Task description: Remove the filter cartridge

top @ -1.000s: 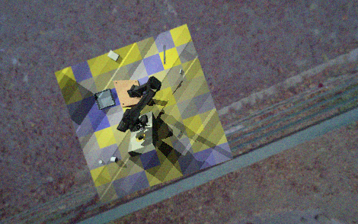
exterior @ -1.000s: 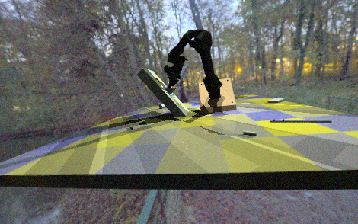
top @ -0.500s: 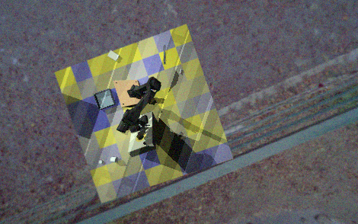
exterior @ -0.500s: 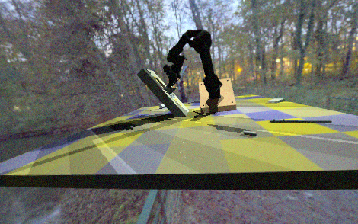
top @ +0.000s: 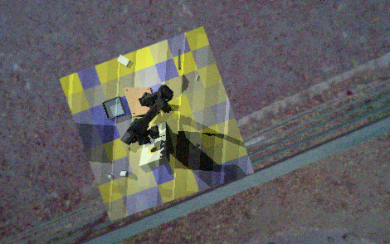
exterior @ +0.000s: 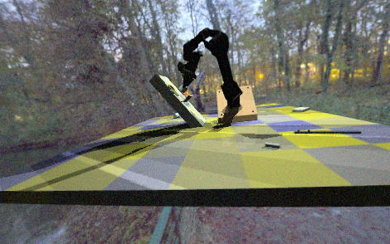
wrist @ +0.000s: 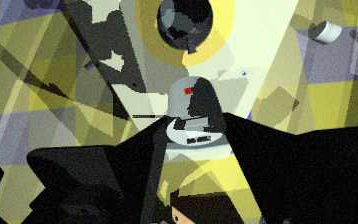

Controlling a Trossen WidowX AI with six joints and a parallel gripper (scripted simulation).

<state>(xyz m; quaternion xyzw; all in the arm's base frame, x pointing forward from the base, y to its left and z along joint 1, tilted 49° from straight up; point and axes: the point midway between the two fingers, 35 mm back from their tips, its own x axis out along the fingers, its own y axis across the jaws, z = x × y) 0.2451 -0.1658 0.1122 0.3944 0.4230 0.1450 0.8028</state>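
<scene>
Right now the grey-rimmed tray is 37 cm behind my gripper tip, 25 cm to the right of it and 23 cm below it. Also, from my gripper tip: white cylinder 40 cm to the right, 22 cm below, 17 cm ahead; round filter cartridge right at my gripper tip; cream service panel 7 cm below, 5 cm ahead.
</scene>
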